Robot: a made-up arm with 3 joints. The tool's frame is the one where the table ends. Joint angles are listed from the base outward.
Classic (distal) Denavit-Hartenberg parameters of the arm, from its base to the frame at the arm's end. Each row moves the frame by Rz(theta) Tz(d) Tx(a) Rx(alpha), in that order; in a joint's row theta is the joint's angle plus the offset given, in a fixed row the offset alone. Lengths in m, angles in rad.
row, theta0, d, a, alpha
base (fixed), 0, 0.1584, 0, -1.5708
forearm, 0, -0.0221, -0.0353, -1.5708
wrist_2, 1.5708, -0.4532, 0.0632, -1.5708
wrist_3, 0, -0.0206, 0.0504, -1.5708
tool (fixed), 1.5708, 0.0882, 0, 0
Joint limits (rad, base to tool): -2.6..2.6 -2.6..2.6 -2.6..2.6
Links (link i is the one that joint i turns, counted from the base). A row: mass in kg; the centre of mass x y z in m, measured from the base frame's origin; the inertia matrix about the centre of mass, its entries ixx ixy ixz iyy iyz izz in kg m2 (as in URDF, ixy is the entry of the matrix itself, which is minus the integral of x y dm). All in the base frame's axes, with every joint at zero. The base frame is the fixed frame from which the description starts. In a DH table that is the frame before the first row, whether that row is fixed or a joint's. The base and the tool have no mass.
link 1: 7.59; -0.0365 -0.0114 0.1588; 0.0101 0.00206 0 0.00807 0 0.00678
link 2: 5.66; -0.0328 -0.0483 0.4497; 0.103 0 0 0.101 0.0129 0.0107
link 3: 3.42; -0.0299 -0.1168 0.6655; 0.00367 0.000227 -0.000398 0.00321 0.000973 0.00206
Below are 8 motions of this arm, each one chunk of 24 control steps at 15 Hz.
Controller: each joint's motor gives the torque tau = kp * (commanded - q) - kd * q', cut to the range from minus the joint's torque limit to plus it. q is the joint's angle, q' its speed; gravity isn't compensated. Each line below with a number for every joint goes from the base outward.
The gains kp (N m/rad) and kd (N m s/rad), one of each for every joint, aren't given. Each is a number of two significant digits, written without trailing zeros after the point. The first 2 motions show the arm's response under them.
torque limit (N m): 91 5.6 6.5
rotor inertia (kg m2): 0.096 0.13 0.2
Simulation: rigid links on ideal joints. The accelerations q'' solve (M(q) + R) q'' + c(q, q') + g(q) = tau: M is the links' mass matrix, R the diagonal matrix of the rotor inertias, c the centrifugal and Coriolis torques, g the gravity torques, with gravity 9.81 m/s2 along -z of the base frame. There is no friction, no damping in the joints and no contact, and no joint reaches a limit. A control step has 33 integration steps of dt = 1/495 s. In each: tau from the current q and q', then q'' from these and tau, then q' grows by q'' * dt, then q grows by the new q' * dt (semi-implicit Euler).
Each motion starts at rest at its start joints. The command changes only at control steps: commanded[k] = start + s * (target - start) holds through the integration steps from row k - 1 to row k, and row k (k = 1, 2, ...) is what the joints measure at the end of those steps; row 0 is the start. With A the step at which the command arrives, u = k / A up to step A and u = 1 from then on. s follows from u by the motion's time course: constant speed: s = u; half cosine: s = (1 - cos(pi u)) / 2; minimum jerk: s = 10 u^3 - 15 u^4 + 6 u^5; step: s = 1 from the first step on.
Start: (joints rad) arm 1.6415 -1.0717 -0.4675
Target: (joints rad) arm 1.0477 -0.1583 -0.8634
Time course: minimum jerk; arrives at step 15
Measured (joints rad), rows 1 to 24:
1: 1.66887 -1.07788 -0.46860
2: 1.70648 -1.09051 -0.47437
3: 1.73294 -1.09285 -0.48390
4: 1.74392 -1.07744 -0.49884
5: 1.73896 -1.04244 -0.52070
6: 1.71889 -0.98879 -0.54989
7: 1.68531 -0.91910 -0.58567
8: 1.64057 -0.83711 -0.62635
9: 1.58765 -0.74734 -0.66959
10: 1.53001 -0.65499 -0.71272
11: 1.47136 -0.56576 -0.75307
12: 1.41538 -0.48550 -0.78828
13: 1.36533 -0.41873 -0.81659
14: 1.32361 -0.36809 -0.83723
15: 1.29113 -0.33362 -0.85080
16: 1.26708 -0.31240 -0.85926
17: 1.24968 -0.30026 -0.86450
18: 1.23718 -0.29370 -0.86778
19: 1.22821 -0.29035 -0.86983
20: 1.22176 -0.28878 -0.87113
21: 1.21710 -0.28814 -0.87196
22: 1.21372 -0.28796 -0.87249
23: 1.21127 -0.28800 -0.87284
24: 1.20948 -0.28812 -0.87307
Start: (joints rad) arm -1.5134 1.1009 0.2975
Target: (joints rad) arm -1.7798 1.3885 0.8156
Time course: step
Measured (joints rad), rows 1 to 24:
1: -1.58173 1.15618 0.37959
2: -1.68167 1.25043 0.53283
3: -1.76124 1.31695 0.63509
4: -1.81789 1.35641 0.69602
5: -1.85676 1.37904 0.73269
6: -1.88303 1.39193 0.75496
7: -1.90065 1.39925 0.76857
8: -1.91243 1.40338 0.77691
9: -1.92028 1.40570 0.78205
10: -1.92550 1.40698 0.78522
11: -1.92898 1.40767 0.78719
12: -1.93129 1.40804 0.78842
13: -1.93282 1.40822 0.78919
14: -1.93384 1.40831 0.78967
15: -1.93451 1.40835 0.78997
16: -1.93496 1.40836 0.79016
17: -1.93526 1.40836 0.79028
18: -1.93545 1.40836 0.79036
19: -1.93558 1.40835 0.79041
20: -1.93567 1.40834 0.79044
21: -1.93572 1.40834 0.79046
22: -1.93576 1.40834 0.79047
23: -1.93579 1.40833 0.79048
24: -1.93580 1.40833 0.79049
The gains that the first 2 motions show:
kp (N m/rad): 180 38 82
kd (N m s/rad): 42 6.6 12
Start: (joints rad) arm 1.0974 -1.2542 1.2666
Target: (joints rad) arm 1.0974 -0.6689 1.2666
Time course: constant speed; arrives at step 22
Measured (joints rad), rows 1 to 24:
1: 1.12102 -1.24884 1.26659
2: 1.15538 -1.23779 1.26321
3: 1.18429 -1.22187 1.26002
4: 1.20626 -1.20251 1.25788
5: 1.22248 -1.18092 1.25661
6: 1.23434 -1.15792 1.25590
7: 1.24298 -1.13405 1.25555
8: 1.24926 -1.10963 1.25541
9: 1.25382 -1.08487 1.25542
10: 1.25713 -1.05990 1.25551
11: 1.25952 -1.03479 1.25565
12: 1.26124 -1.00960 1.25583
13: 1.26249 -0.98435 1.25604
14: 1.26338 -0.95907 1.25627
15: 1.26401 -0.93375 1.25651
16: 1.26446 -0.90841 1.25677
17: 1.26477 -0.88305 1.25704
18: 1.26498 -0.85768 1.25732
19: 1.26512 -0.83228 1.25761
20: 1.26520 -0.80687 1.25791
21: 1.26525 -0.78144 1.25822
22: 1.26526 -0.75599 1.25854
23: 1.26513 -0.73717 1.25884
24: 1.26500 -0.72520 1.25913

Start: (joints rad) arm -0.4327 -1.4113 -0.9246
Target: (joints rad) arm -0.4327 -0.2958 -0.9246
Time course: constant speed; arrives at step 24
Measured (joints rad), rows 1 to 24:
1: -0.44461 -1.40025 -0.93193
2: -0.46147 -1.37503 -0.93776
3: -0.47564 -1.34050 -0.94106
4: -0.48663 -1.30024 -0.94296
5: -0.49503 -1.25641 -0.94408
6: -0.50146 -1.21033 -0.94473
7: -0.50641 -1.16282 -0.94511
8: -0.51027 -1.11442 -0.94533
9: -0.51333 -1.06547 -0.94546
10: -0.51581 -1.01618 -0.94554
11: -0.51786 -0.96671 -0.94560
12: -0.51961 -0.91715 -0.94563
13: -0.52115 -0.86757 -0.94567
14: -0.52254 -0.81801 -0.94569
15: -0.52385 -0.76850 -0.94572
16: -0.52510 -0.71906 -0.94575
17: -0.52632 -0.66971 -0.94577
18: -0.52753 -0.62046 -0.94580
19: -0.52875 -0.57132 -0.94583
20: -0.52999 -0.52230 -0.94586
21: -0.53125 -0.47341 -0.94590
22: -0.53253 -0.42464 -0.94593
23: -0.53384 -0.37602 -0.94597
24: -0.53518 -0.32754 -0.94600

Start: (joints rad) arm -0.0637 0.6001 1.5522
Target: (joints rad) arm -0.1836 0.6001 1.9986
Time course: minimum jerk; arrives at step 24
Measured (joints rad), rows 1 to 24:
1: -0.07128 0.59959 1.55920
2: -0.08229 0.60065 1.56575
3: -0.09197 0.60195 1.57132
4: -0.10007 0.60294 1.57779
5: -0.10709 0.60363 1.58651
6: -0.11359 0.60409 1.59838
7: -0.12003 0.60441 1.61391
8: -0.12673 0.60466 1.63329
9: -0.13391 0.60487 1.65641
10: -0.14170 0.60508 1.68294
11: -0.15012 0.60530 1.71234
12: -0.15914 0.60554 1.74392
13: -0.16864 0.60581 1.77689
14: -0.17848 0.60610 1.81038
15: -0.18846 0.60642 1.84349
16: -0.19838 0.60676 1.87534
17: -0.20802 0.60711 1.90511
18: -0.21715 0.60746 1.93206
19: -0.22558 0.60782 1.95558
20: -0.23314 0.60816 1.97528
21: -0.23971 0.60847 1.99092
22: -0.24521 0.60876 2.00257
23: -0.24965 0.60900 2.01056
24: -0.25311 0.60920 2.01559

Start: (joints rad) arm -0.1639 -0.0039 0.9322
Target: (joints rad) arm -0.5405 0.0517 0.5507
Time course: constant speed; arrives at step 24
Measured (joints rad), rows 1 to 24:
1: -0.17545 -0.00382 0.93028
2: -0.19499 0.00057 0.92360
3: -0.21588 0.00610 0.91309
4: -0.23670 0.01139 0.90024
5: -0.25718 0.01627 0.88599
6: -0.27733 0.02083 0.87090
7: -0.29720 0.02517 0.85530
8: -0.31686 0.02938 0.83939
9: -0.33634 0.03351 0.82331
10: -0.35568 0.03759 0.80710
11: -0.37491 0.04166 0.79084
12: -0.39404 0.04572 0.77453
13: -0.41309 0.04979 0.75819
14: -0.43207 0.05386 0.74184
15: -0.45098 0.05795 0.72548
16: -0.46983 0.06205 0.70911
17: -0.48863 0.06616 0.69274
18: -0.50737 0.07029 0.67637
19: -0.52606 0.07443 0.66000
20: -0.54470 0.07858 0.64363
21: -0.56328 0.08274 0.62726
22: -0.58182 0.08692 0.61089
23: -0.60030 0.09110 0.59453
24: -0.61874 0.09530 0.57817

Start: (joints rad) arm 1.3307 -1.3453 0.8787
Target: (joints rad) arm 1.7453 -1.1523 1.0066
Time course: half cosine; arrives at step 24
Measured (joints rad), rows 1 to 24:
1: 1.35750 -1.34619 0.87619
2: 1.39768 -1.34770 0.86987
3: 1.43321 -1.34785 0.86559
4: 1.46271 -1.34618 0.86429
5: 1.48791 -1.34276 0.86542
6: 1.51067 -1.33778 0.86838
7: 1.53243 -1.33139 0.87271
8: 1.55414 -1.32377 0.87809
9: 1.57640 -1.31508 0.88430
10: 1.59950 -1.30549 0.89116
11: 1.62353 -1.29515 0.89851
12: 1.64841 -1.28427 0.90620
13: 1.67394 -1.27302 0.91411
14: 1.69985 -1.26159 0.92210
15: 1.72580 -1.25017 0.93003
16: 1.75142 -1.23896 0.93777
17: 1.77633 -1.22815 0.94519
18: 1.80014 -1.21791 0.95217
19: 1.82247 -1.20844 0.95859
20: 1.84297 -1.19987 0.96433
21: 1.86131 -1.19237 0.96931
22: 1.87719 -1.18607 0.97342
23: 1.89038 -1.18107 0.97661
24: 1.90066 -1.17747 0.97881

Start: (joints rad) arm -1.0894 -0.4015 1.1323
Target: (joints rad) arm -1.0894 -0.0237 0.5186
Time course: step
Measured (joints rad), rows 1 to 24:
1: -1.11407 -0.31805 1.07163
2: -1.15273 -0.19892 0.90373
3: -1.18577 -0.11049 0.75152
4: -1.21140 -0.04950 0.65790
5: -1.23055 -0.00839 0.60165
6: -1.24444 0.01885 0.56786
7: -1.25431 0.03662 0.54755
8: -1.26123 0.04806 0.53533
9: -1.26604 0.05534 0.52798
10: -1.26937 0.05993 0.52356
11: -1.27167 0.06280 0.52089
12: -1.27326 0.06458 0.51929
13: -1.27436 0.06568 0.51832
14: -1.27512 0.06635 0.51774
15: -1.27565 0.06676 0.51739
16: -1.27601 0.06700 0.51718
17: -1.27627 0.06714 0.51706
18: -1.27645 0.06723 0.51698
19: -1.27657 0.06728 0.51693
20: -1.27666 0.06730 0.51691
21: -1.27672 0.06732 0.51689
22: -1.27676 0.06732 0.51688
23: -1.27679 0.06733 0.51687
24: -1.27681 0.06733 0.51687

